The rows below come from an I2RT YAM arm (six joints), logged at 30 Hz.
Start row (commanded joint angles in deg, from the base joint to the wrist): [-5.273, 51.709, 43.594, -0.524, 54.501, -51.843]
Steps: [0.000, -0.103, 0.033, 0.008, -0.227, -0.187]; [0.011, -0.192, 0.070, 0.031, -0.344, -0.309]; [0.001, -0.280, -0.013, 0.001, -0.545, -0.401]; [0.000, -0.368, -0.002, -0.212, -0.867, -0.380]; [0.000, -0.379, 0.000, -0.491, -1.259, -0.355]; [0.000, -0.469, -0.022, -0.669, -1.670, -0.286]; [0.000, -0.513, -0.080, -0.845, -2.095, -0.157]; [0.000, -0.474, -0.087, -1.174, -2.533, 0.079]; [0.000, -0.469, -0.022, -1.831, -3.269, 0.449]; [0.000, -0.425, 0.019, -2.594, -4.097, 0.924]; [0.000, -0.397, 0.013, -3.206, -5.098, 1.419]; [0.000, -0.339, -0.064, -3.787, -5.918, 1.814]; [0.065, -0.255, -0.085, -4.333, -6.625, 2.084]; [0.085, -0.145, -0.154, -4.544, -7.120, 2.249]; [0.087, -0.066, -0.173, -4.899, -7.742, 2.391]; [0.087, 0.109, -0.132, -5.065, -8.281, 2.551]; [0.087, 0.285, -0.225, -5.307, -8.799, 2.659]
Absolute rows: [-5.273, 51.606, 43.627, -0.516, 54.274, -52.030]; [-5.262, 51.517, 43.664, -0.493, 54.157, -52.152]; [-5.272, 51.429, 43.581, -0.523, 53.956, -52.244]; [-5.273, 51.341, 43.592, -0.736, 53.634, -52.223]; [-5.273, 51.330, 43.594, -1.015, 53.242, -52.198]; [-5.273, 51.240, 43.572, -1.193, 52.831, -52.129]; [-5.273, 51.196, 43.514, -1.369, 52.406, -52.000]; [-5.273, 51.235, 43.507, -1.698, 51.968, -51.764]; [-5.273, 51.240, 43.572, -2.355, 51.232, -51.394]; [-5.273, 51.284, 43.613, -3.118, 50.404, -50.919]; [-5.273, 51.312, 43.607, -3.730, 49.403, -50.424]; [-5.273, 51.370, 43.530, -4.311, 48.583, -50.029]; [-5.208, 51.454, 43.509, -4.857, 47.876, -49.759]; [-5.188, 51.564, 43.440, -5.068, 47.381, -49.594]; [-5.186, 51.643, 43.421, -5.423, 46.759, -49.452]; [-5.186, 51.818, 43.462, -5.589, 46.220, -49.292]; [-5.186, 51.994, 43.369, -5.831, 45.702, -49.184]
